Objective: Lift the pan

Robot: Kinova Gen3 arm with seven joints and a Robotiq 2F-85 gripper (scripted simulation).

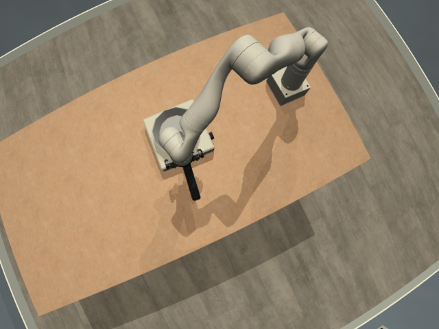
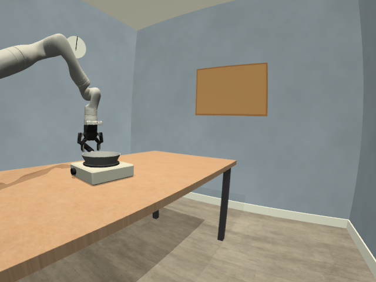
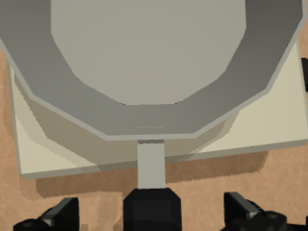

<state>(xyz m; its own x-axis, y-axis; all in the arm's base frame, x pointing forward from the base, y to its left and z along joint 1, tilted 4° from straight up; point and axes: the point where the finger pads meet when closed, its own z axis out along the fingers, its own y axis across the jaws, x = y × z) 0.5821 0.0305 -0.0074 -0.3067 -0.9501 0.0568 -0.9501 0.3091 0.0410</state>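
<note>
Right now my hand is 7 cm to the left of the grey pan, 2 cm past it and 2 cm above it. Round my hand: hot plate 13 cm to the right, 9 cm below, 6 cm behind.
</note>
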